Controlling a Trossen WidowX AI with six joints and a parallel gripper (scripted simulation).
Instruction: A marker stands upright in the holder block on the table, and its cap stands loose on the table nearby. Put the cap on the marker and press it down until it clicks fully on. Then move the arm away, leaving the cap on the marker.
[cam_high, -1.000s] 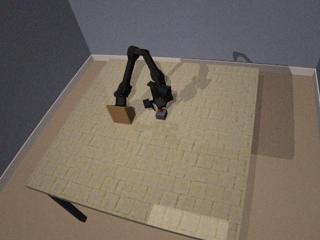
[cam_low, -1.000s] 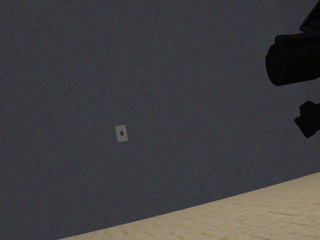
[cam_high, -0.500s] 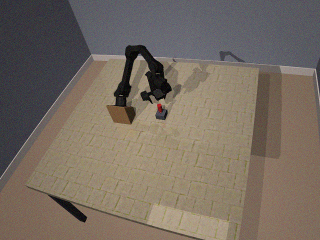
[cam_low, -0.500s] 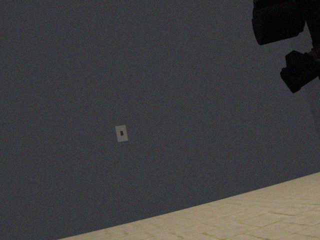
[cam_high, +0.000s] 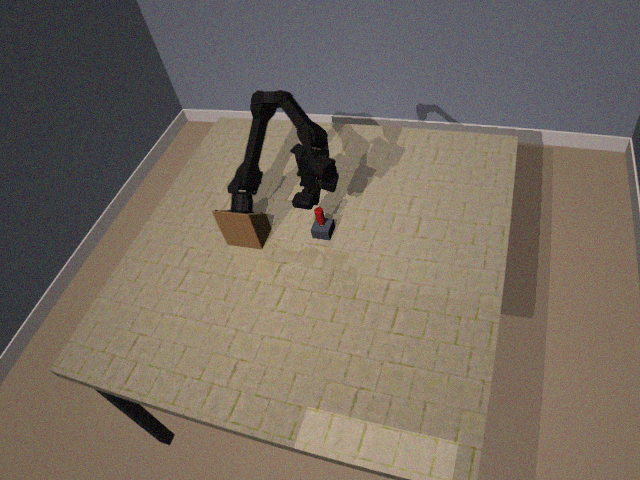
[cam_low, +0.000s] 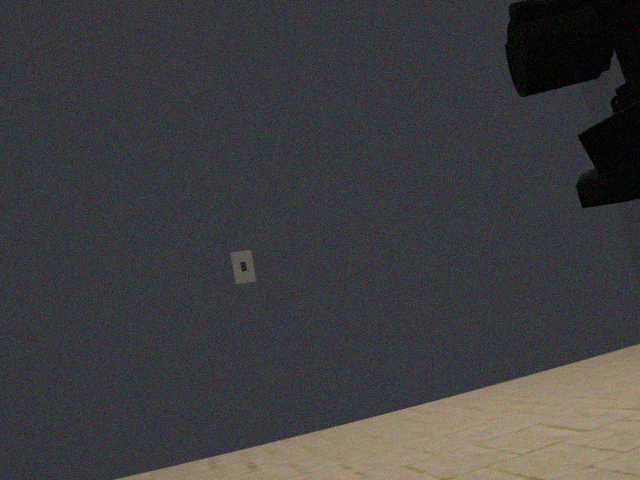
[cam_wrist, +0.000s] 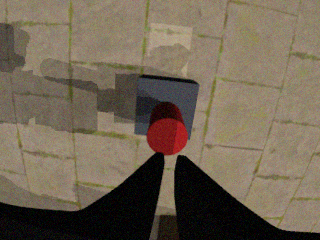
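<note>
My gripper tip is now 5 cm above the red cap.
</note>
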